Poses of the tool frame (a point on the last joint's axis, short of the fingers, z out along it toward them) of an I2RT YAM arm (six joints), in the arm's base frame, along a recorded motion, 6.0 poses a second.
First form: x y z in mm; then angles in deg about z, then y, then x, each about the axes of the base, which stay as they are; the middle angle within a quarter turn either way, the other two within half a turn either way.
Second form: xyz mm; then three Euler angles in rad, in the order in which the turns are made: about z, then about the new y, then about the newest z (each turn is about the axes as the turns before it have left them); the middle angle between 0 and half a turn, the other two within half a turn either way. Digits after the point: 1 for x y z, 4 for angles.
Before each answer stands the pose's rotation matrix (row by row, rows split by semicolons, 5 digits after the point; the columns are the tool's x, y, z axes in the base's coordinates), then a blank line. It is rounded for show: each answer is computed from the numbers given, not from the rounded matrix.
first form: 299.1 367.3 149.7 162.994 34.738 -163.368
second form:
-0.78583 -0.24034 0.56982; -0.12427 0.96397 0.23521; -0.60582 0.11402 -0.78739

299.1 367.3 149.7 0.3915 2.4774 0.1860
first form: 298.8 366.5 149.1 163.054 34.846 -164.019
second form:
-0.78506 -0.23921 0.57137; -0.12973 0.96546 0.22595; -0.60569 0.10326 -0.78897

298.8 366.5 149.1 0.3766 2.4799 0.1689
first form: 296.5 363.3 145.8 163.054 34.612 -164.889
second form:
-0.78728 -0.23989 0.56802; -0.13975 0.96666 0.21455; -0.60055 0.08954 -0.79456

296.5 363.3 145.8 0.3612 2.4891 0.1480
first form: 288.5 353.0 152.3 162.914 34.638 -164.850
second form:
-0.78645 -0.24173 0.56839; -0.14160 0.96629 0.21503; -0.60121 0.08862 -0.79416

288.5 353.0 152.3 0.3617 2.4884 0.1463
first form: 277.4 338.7 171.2 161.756 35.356 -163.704
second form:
-0.77458 -0.25533 0.57866; -0.14628 0.96241 0.22885; -0.61533 0.09262 -0.78281

277.4 338.7 171.2 0.3766 2.4700 0.1494
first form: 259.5 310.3 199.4 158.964 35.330 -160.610
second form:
-0.76146 -0.29285 0.57828; -0.15940 0.94933 0.27085; -0.62830 0.11407 -0.76956

259.5 310.3 199.4 0.4380 2.4490 0.1796
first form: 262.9 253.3 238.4 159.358 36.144 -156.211
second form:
-0.75569 -0.28468 0.58982; -0.09994 0.94016 0.32574; -0.64725 0.18721 -0.73893

262.9 253.3 238.4 0.5046 2.4023 0.2816
